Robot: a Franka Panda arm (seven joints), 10 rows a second.
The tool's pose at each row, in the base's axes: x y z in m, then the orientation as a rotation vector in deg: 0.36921 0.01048 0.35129 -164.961 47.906 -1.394; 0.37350 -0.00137 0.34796 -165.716 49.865 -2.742; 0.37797 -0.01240 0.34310 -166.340 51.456 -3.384; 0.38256 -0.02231 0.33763 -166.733 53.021 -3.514; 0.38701 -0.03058 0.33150 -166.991 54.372 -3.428; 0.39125 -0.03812 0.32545 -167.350 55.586 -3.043; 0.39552 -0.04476 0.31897 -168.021 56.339 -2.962; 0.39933 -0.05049 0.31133 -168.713 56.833 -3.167; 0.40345 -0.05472 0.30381 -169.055 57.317 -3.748; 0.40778 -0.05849 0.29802 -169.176 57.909 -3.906
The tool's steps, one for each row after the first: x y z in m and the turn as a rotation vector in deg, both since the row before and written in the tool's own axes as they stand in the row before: 0.01003 0.00809 0.00196 -0.984 1.286 1.027; 0.00983 0.00728 0.00394 -0.906 0.757 0.840; 0.00935 0.00615 0.00489 -0.789 0.370 0.881; 0.00834 0.00475 0.00580 -0.651 0.175 0.777; 0.00779 0.00410 0.00583 -0.763 0.003 0.673; 0.00731 0.00322 0.00636 -0.850 0.228 0.312; 0.00637 0.00270 0.00761 -0.736 0.381 0.143; 0.00567 0.00120 0.00761 -0.350 0.509 0.209; 0.00554 0.00058 0.00595 -0.266 0.197 0.326
